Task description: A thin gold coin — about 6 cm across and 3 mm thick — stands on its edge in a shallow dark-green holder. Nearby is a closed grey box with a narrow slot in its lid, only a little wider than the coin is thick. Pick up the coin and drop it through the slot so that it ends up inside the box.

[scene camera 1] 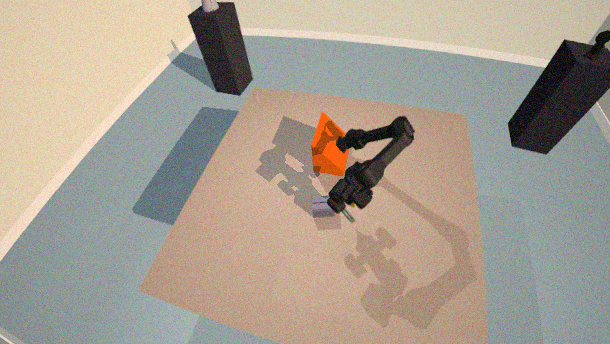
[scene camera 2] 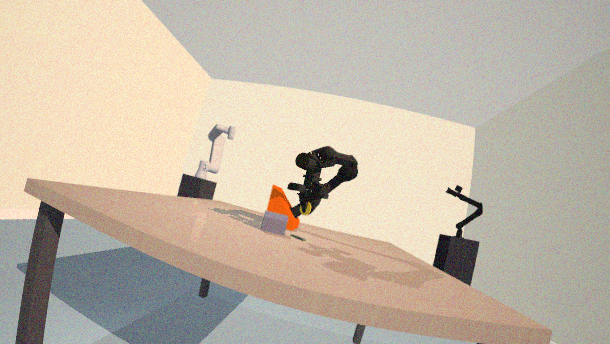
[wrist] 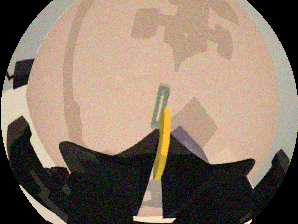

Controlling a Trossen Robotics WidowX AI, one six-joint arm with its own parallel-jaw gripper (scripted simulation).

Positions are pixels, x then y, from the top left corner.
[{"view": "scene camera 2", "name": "gripper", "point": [304, 212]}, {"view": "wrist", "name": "gripper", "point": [160, 134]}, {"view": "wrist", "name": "gold coin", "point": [163, 143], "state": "held by the gripper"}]
